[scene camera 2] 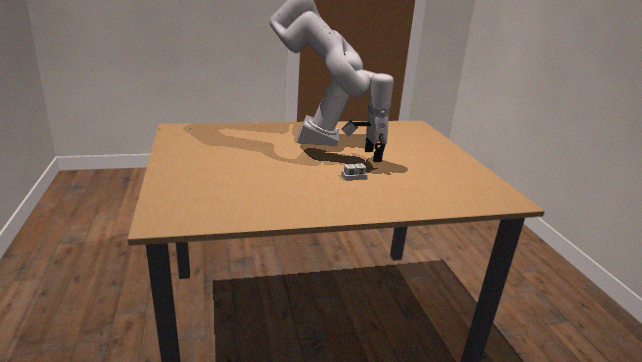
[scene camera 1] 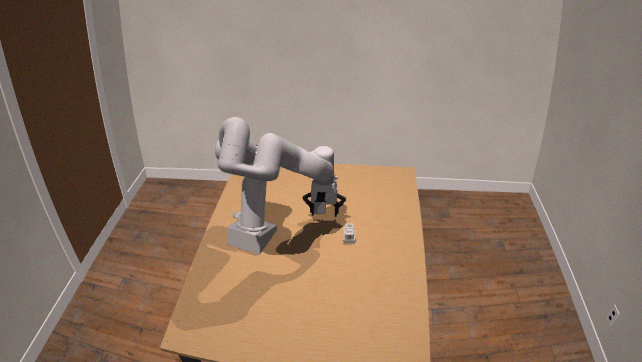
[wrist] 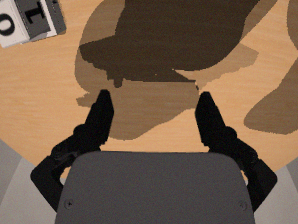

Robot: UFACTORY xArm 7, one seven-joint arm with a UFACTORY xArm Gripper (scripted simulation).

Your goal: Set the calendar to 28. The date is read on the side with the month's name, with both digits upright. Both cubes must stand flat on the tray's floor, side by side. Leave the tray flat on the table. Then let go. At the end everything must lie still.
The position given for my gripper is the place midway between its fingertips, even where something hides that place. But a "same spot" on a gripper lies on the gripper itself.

my gripper: scene camera 2; scene camera 1 324, 214; wrist
same spot on my gripper: (scene camera 2: 378, 153) = (wrist: 84, 123)
